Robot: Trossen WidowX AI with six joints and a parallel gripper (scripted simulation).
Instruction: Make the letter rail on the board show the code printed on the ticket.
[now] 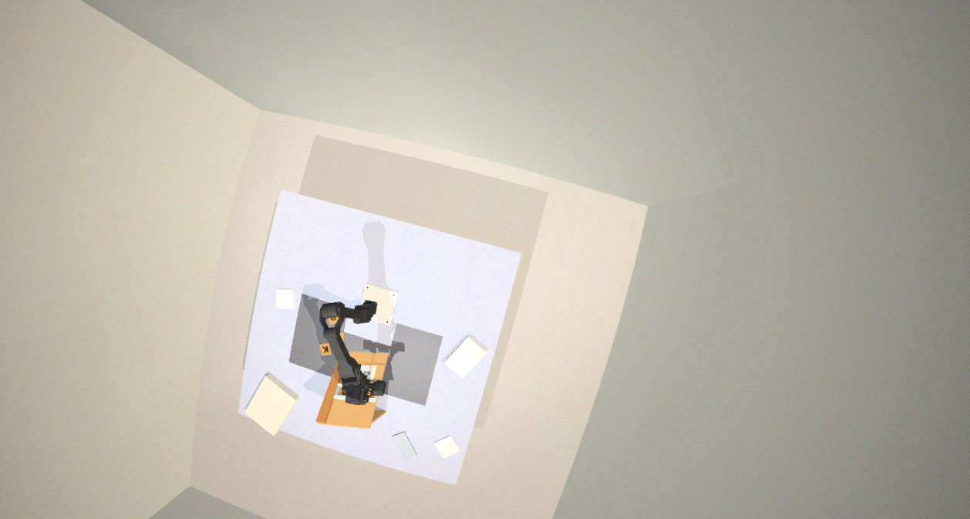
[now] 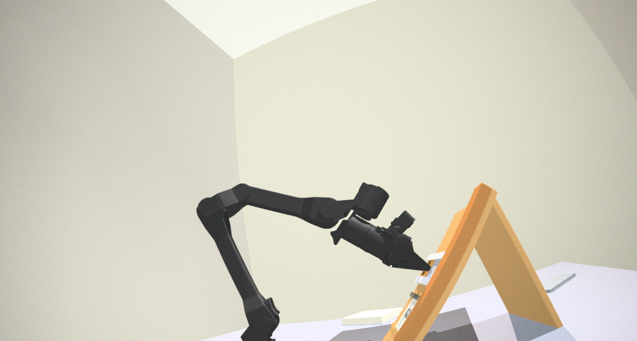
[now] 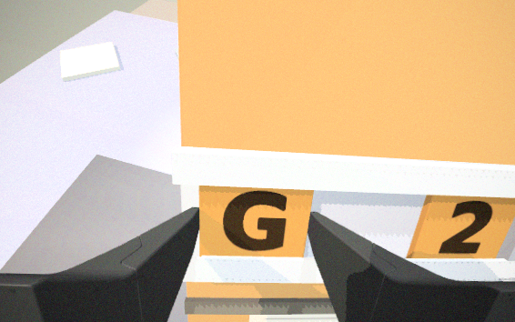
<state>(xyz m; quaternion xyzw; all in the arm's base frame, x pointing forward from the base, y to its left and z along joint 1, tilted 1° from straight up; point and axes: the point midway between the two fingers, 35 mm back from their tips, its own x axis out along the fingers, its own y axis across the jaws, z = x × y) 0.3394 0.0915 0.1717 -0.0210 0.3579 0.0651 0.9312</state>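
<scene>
Right now the white ticket is 80 mm below my gripper tip, 60 mm behind it and 50 mm to the right of it. From my gripper tip the other things lie so: grey slab 350 mm ahead, 160 mm to the left, 160 mm below; then grey mat 160 mm below, 160 mm behind, 110 mm to the right.
</scene>
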